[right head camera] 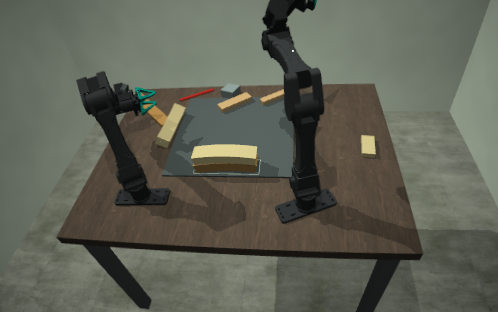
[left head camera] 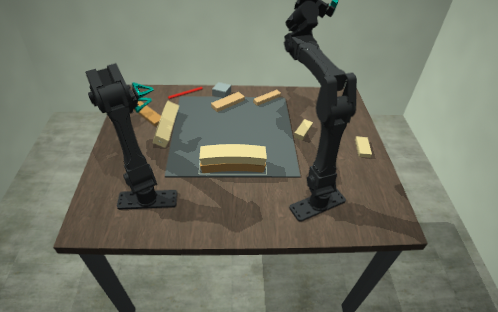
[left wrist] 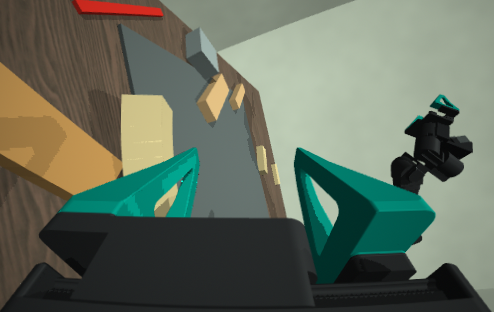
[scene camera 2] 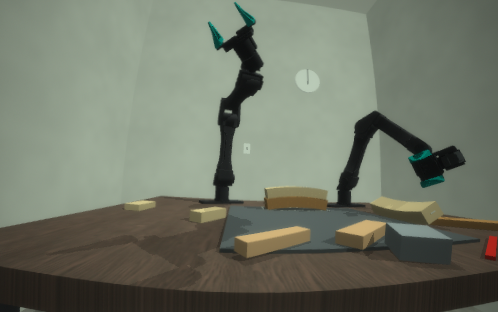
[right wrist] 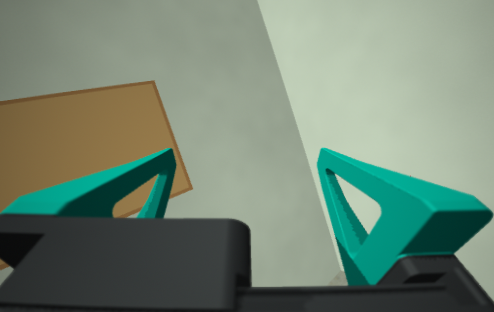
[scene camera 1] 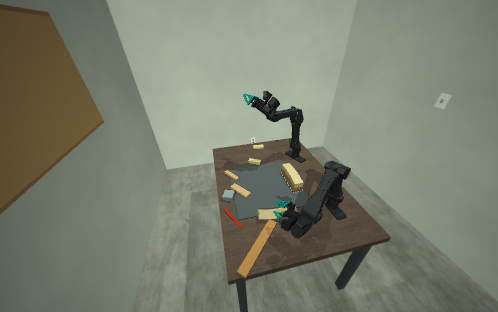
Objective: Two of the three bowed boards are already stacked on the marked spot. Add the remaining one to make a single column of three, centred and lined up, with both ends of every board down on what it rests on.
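Frame: origin at the left arm's base, x ahead, y left, z up, level; millimetres.
Where they show: left gripper, fingertip midpoint: (right head camera: pixel 155 97) (left head camera: pixel 152 94) (left wrist: pixel 246 155) (scene camera 2: pixel 422 170) (scene camera 1: pixel 274 206); right gripper, fingertip midpoint: (left wrist: pixel 430 106) (scene camera 2: pixel 221 12) (right wrist: pixel 246 156) (scene camera 1: pixel 246 94); left arm's base at its link origin: (right head camera: pixel 142 197) (left head camera: pixel 147 200) (scene camera 2: pixel 344 206) (scene camera 1: pixel 331 206); right arm's base at its link origin: (right head camera: pixel 305 206) (left head camera: pixel 317 204) (scene camera 2: pixel 221 202) (scene camera 1: pixel 295 156).
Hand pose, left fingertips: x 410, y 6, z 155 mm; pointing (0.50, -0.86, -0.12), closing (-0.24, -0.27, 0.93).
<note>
Each offset is from my left fingertips to the centre of the thing.
A pale bowed board {272 mm back, 306 mm right, 90 mm down} (left head camera: pixel 232 152) (right head camera: pixel 224 152) (scene camera 2: pixel 295 192) lies on an orange-brown bowed board {272 mm back, 305 mm right, 128 mm down} (left head camera: pixel 232 168) (right head camera: pixel 225 166) (scene camera 2: pixel 295 203) inside the white outline, both arched upward. The third, pale board {38 mm back, 46 mm right, 116 mm down} (left head camera: pixel 166 125) (right head camera: pixel 171 125) (scene camera 1: pixel 266 214) (scene camera 2: pixel 404 210) (left wrist: pixel 147 130) lies loose left of the mat in the head views; in scene camera 2 its ends curve upward. My left gripper (left head camera: pixel 151 95) (right head camera: pixel 155 99) (scene camera 2: pixel 426 169) (left wrist: pixel 246 155) is partly open and empty, above and beside that board. My right gripper (scene camera 2: pixel 223 13) (right wrist: pixel 246 156) is wide open and empty, high above the table.
A long orange plank {126 mm ahead, 105 mm left, 145 mm down} (left head camera: pixel 149 114) (scene camera 1: pixel 257 249) (left wrist: pixel 45 135) lies by the loose board. A red stick {226 mm ahead, 109 mm right, 152 mm down} (left head camera: pixel 185 92), a grey block {213 mm ahead, 283 mm right, 133 mm down} (left head camera: pixel 221 90) and two orange blocks {126 mm ahead, 309 mm right, 138 mm down} (left head camera: pixel 228 101) {153 mm ahead, 494 mm right, 138 mm down} (left head camera: pixel 268 97) are at the back. Two small pale blocks {80 mm back, 619 mm right, 141 mm down} (left head camera: pixel 303 129) {192 mm back, 851 mm right, 145 mm down} (left head camera: pixel 363 146) lie at the right.
</note>
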